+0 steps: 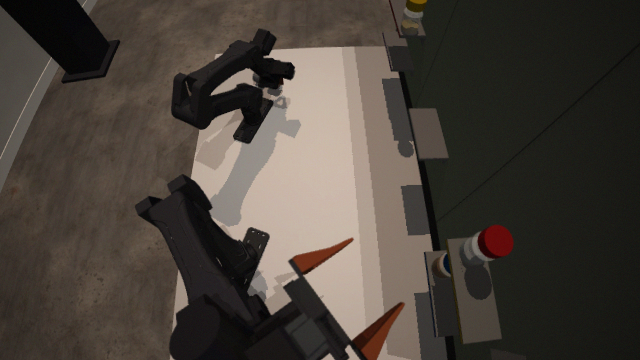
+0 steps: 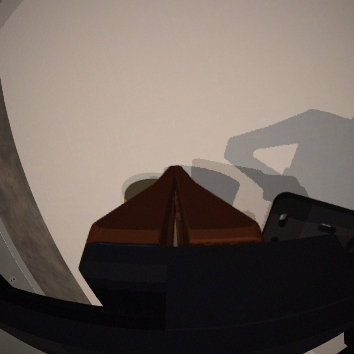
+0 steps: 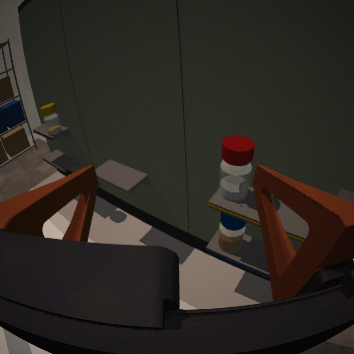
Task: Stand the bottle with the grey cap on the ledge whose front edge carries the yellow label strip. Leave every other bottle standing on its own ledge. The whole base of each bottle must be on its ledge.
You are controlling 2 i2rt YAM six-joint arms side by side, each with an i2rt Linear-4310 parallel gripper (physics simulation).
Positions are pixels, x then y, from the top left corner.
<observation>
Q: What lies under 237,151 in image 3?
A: A red-capped bottle.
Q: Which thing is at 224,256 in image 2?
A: The left gripper.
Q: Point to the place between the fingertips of the right gripper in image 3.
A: At 175,173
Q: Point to a dark wall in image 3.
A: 272,78
</observation>
